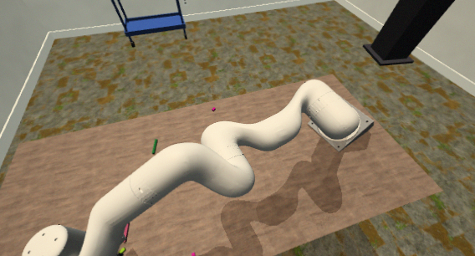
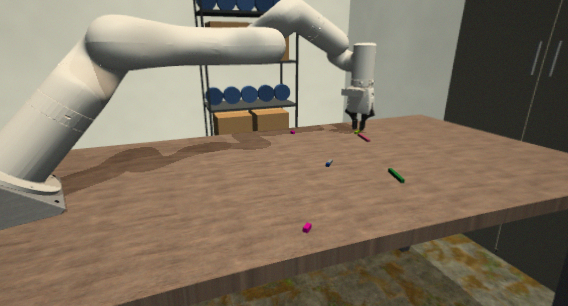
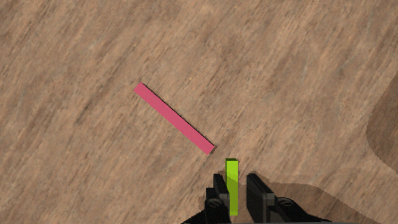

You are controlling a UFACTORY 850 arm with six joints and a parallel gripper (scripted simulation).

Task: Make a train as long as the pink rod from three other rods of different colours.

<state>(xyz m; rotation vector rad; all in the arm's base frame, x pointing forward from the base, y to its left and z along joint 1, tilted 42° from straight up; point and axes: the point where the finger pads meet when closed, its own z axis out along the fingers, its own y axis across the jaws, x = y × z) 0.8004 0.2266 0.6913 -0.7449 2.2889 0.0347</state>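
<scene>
Right now my hand is 30 mm above the lime rod. From my hand the other things lie so: blue rod (330 mm to the right, 230 mm behind, 30 mm below); grey rod (310 mm to the right, 220 mm behind, 30 mm below); pink rod (80 mm to the right, 30 mm below, 10 mm behind).
</scene>
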